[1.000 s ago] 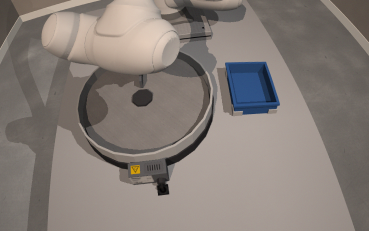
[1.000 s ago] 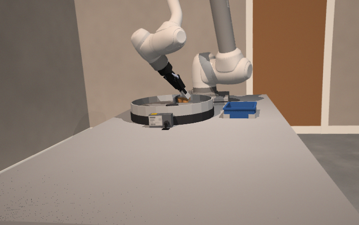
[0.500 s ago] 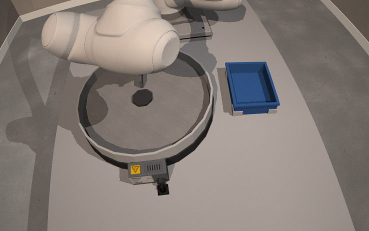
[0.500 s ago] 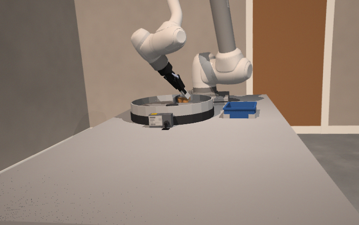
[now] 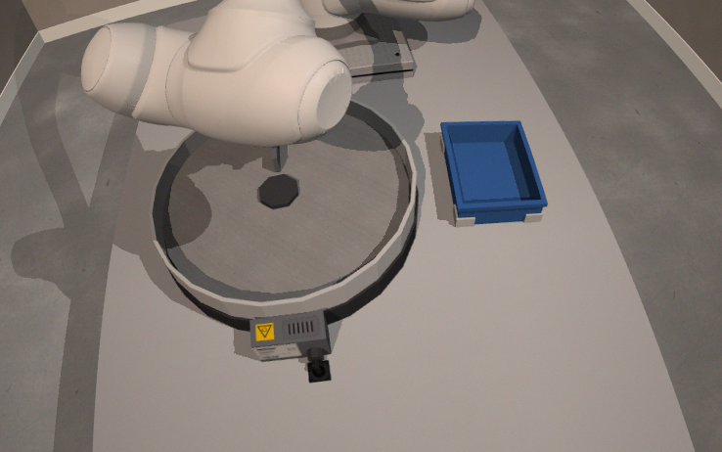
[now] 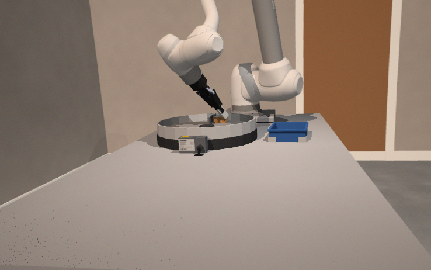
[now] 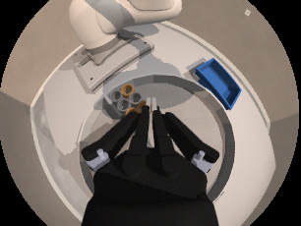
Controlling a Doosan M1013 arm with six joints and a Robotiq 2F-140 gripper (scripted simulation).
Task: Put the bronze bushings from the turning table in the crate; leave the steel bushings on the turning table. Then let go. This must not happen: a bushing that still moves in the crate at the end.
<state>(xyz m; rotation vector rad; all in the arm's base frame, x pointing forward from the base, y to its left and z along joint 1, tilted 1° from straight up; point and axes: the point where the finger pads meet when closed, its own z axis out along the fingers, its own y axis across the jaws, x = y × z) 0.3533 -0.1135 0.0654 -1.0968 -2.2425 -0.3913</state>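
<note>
Now: hand 28 cm to the right of the blue crate, 12 cm short of it and 8 cm above it.
</note>
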